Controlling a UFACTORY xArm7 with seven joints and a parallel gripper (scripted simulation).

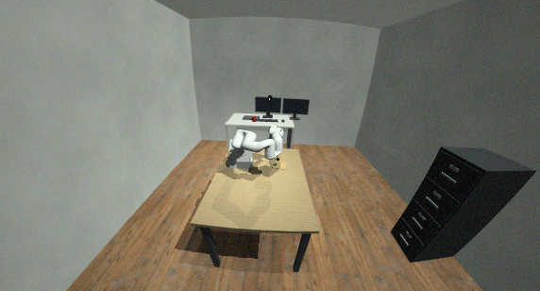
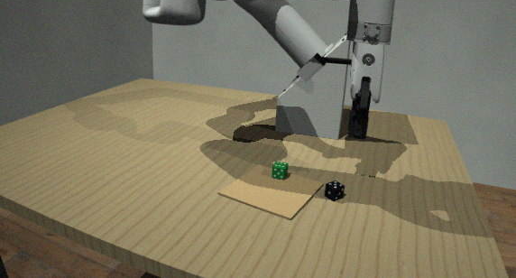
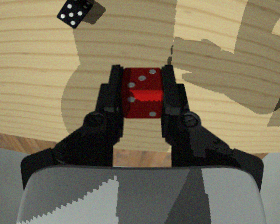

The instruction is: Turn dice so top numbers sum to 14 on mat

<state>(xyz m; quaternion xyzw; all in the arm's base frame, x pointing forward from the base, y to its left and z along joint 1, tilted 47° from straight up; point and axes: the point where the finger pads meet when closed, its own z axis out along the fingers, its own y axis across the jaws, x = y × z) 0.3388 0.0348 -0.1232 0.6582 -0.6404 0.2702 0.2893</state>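
My gripper is now 8 cm short of the tan mat, 13 cm to the left of it and 11 cm above it. The rest, counted from my hand: red die 1 cm below; then green die 3 cm ahead, 13 cm to the right, 10 cm below; then black die 7 cm ahead, 3 cm to the right, 10 cm below.
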